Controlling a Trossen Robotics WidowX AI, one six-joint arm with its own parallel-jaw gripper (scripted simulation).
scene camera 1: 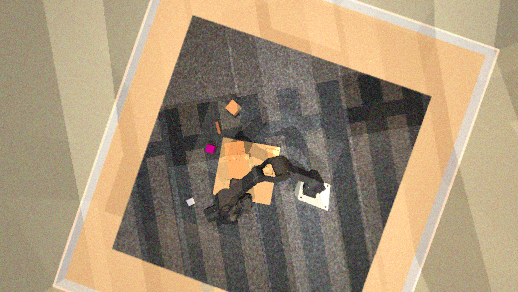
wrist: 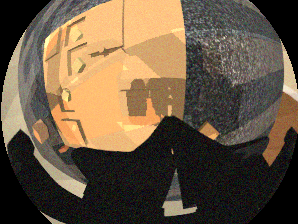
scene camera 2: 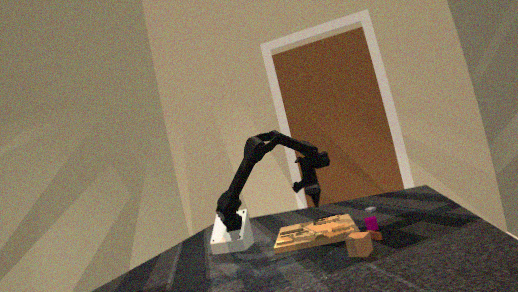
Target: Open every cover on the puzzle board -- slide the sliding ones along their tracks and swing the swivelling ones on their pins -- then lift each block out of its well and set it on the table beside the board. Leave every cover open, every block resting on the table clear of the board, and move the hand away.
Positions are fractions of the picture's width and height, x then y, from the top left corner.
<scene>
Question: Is the gripper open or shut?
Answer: Shut.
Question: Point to a wooden puzzle board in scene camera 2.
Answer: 0.59, 0.82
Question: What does the gripper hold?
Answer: Nothing.
</scene>
